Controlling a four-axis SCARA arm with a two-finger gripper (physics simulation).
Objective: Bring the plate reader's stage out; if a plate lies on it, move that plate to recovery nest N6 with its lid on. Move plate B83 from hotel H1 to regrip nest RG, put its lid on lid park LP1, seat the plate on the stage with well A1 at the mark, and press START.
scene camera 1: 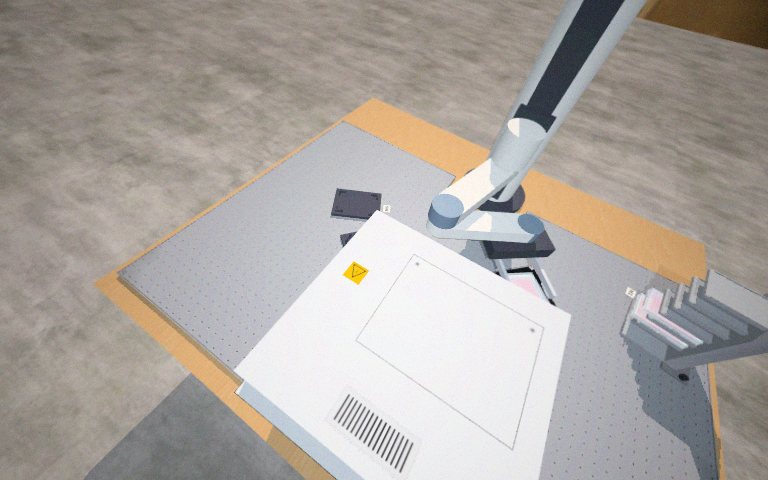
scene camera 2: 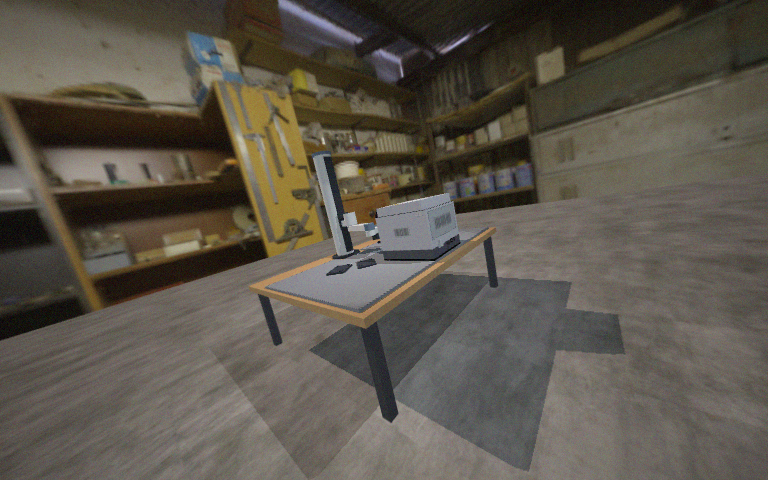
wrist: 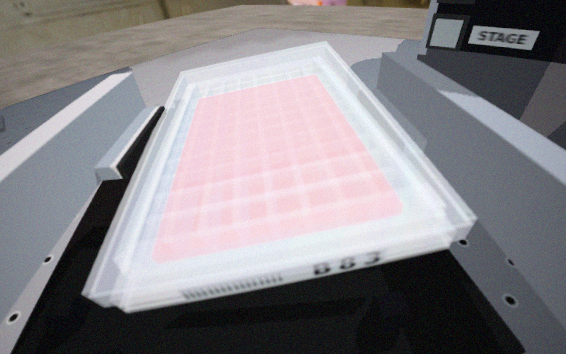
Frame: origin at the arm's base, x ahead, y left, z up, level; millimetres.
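Seen in the pictures: gripper, fingertip midpoint: (wrist: 259, 84); arm's base, origin of the base link: (scene camera 2: 346, 255).
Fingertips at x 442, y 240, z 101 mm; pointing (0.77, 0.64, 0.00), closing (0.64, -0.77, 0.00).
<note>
Pixels of each thing's middle, then the offset from my fingertips to it.
- Plate B83, body centre: (wrist: 260, 117) (scene camera 1: 529, 293) 11 mm right, 14 mm back, 7 mm down
- black nest, body centre: (wrist: 247, 211) (scene camera 1: 523, 297) 6 mm right, 26 mm back, 53 mm down
- white plate reader, body centre: (scene camera 1: 403, 363) (scene camera 2: 417, 226) 207 mm right, 360 mm ahead, 86 mm up
- STAGE button, body centre: (wrist: 446, 32) 48 mm right, 166 mm ahead, 3 mm down
- grey hotel rack, body centre: (scene camera 1: 715, 318) 360 mm left, 168 mm back, 66 mm up
Plate B83 (wrist: 280, 165) (scene camera 1: 523, 286), with pink wells and its clear lid on, sits level on a black nest (wrist: 300, 325). The gripper (wrist: 280, 131) (scene camera 1: 527, 276) is low around it, one finger along each long side. In the wrist view the left pad is close beside the plate edge; the right pad is hidden. The fingers look slightly apart from the plate, though contact is hard to judge. The white plate reader (scene camera 1: 453, 350) (scene camera 2: 416, 232) hides part of the nest in scene camera 1. Its stage does not show. The STAGE button (wrist: 446, 33) is at the upper right.
A grey hotel rack (scene camera 1: 733, 294) with two pink plates (scene camera 1: 659, 325) stands at the right. Two dark nests (scene camera 1: 356, 203) (scene camera 2: 339, 270) lie left of the arm column (scene camera 2: 335, 209), one partly hidden by the reader in scene camera 1.
</note>
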